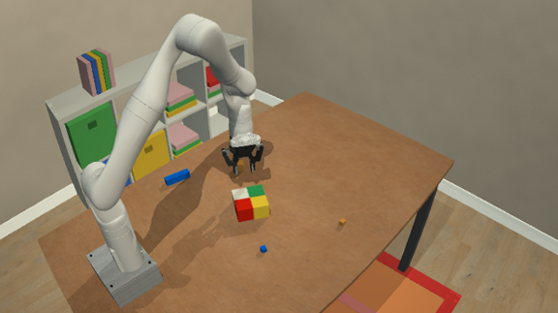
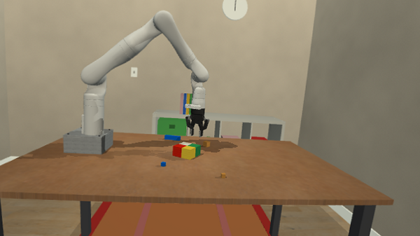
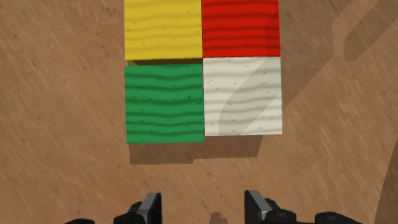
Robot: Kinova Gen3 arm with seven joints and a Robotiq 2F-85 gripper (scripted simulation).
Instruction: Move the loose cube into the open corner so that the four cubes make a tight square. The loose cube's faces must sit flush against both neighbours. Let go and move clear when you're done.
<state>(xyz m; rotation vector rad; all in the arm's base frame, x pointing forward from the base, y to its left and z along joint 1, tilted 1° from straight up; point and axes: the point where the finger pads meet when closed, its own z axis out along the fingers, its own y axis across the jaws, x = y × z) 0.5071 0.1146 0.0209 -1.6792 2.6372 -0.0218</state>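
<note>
My gripper is now 6 cm to the left of the green cube and 8 cm above it. From my hand the other things lie so: red cube 7 cm behind, 9 cm to the right, 8 cm below; then white cube 5 cm behind, 4 cm to the right, 8 cm below; then yellow cube 3 cm behind, 11 cm to the right, 8 cm below.
</note>
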